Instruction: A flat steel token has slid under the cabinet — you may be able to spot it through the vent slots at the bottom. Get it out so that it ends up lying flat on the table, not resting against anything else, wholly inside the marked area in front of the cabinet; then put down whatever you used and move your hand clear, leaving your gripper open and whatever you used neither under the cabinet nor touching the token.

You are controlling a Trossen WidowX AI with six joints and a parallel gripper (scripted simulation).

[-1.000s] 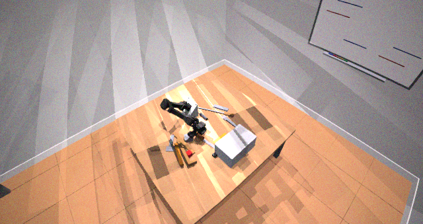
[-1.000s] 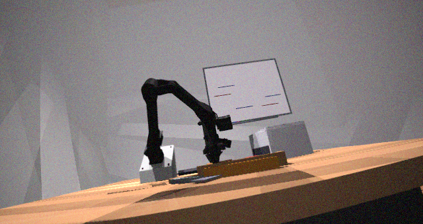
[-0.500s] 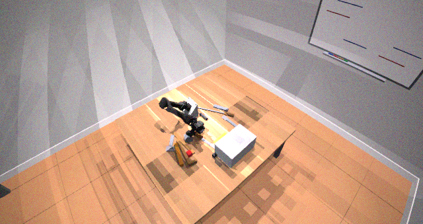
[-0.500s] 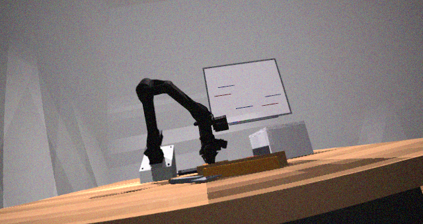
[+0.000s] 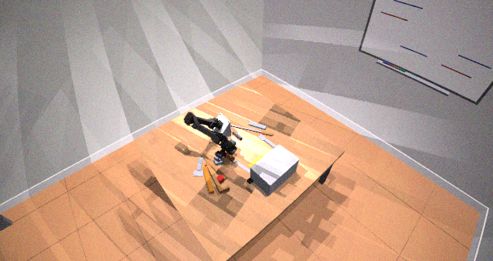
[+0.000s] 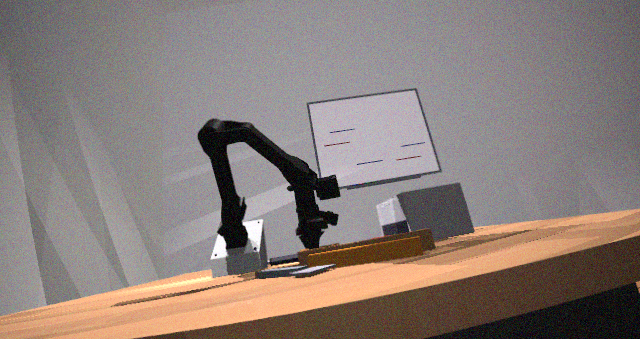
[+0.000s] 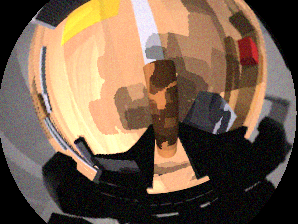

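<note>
Right now my gripper tip is 1 cm short of the grey block, 8 cm to the left of it and 1 cm below it. Round my gripper tip: orange bar: 11 cm ahead, 23 cm to the right, 1 cm above; then thin wooden stick: 2 cm ahead, 14 cm to the right; then red block: 16 cm ahead, 16 cm to the right, 1 cm above.
</note>
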